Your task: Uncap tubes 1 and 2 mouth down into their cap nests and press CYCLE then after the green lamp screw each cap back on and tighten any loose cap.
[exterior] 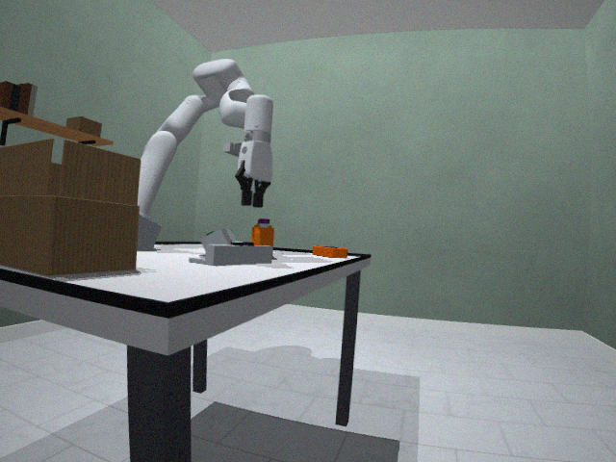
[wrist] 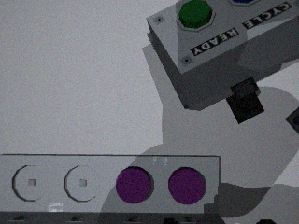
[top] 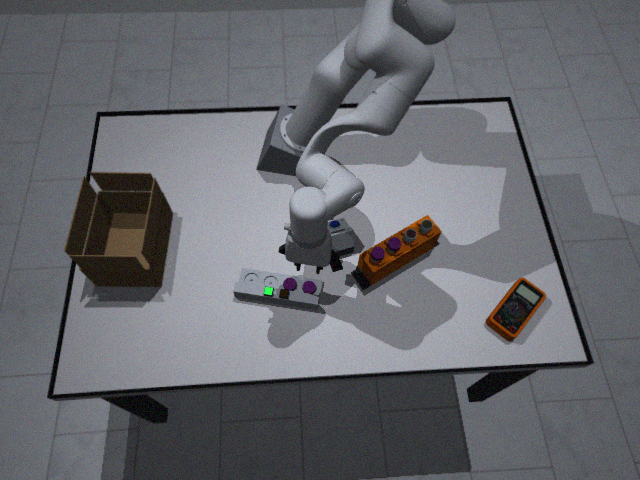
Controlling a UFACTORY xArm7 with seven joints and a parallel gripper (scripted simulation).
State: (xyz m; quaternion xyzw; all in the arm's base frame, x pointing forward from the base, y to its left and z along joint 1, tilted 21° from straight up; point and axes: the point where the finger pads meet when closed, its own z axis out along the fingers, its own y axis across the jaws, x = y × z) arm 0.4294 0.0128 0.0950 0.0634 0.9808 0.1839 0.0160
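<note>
My hand is 1 cm past the purple cap, 5 cm to the left of it and 16 cm above it. From my hand the other things lie so: blue key 17 cm behind, 6 cm to the left, 10 cm below; then green key 15 cm behind, 2 cm to the left, 10 cm below; then grey key housing 14 cm behind, 4 cm to the left, 11 cm below.
</note>
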